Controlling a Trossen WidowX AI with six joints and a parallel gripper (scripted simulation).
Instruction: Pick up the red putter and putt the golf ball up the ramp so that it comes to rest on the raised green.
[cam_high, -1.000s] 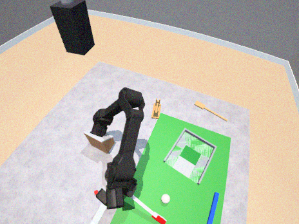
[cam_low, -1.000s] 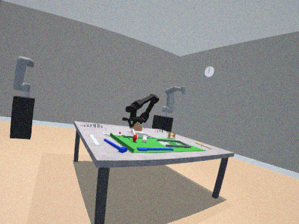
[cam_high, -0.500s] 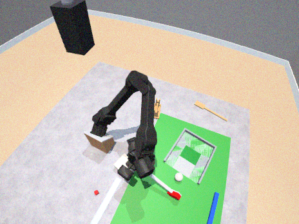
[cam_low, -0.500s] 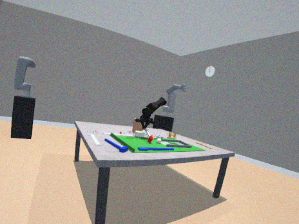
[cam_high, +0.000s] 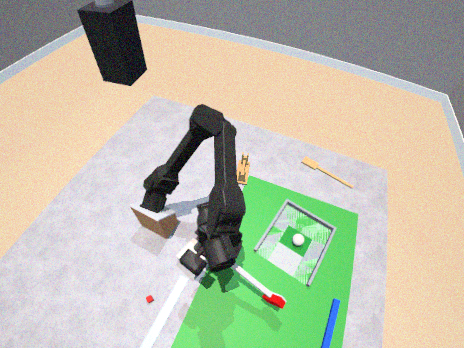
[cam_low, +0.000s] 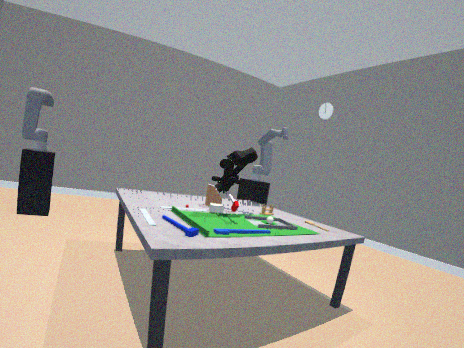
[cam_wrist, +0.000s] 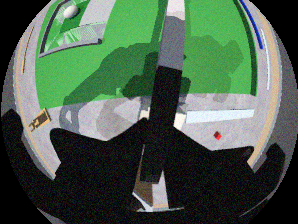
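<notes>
Right now my gripper tip is 110 mm short of the red putter and 30 mm to the left of it. Round my gripper tip: white block 110 mm below, 60 mm behind, 10 mm to the right; green mat 240 mm ahead, 130 mm below, 10 mm to the left; red cube 180 mm to the right, 150 mm behind, 120 mm below.
</notes>
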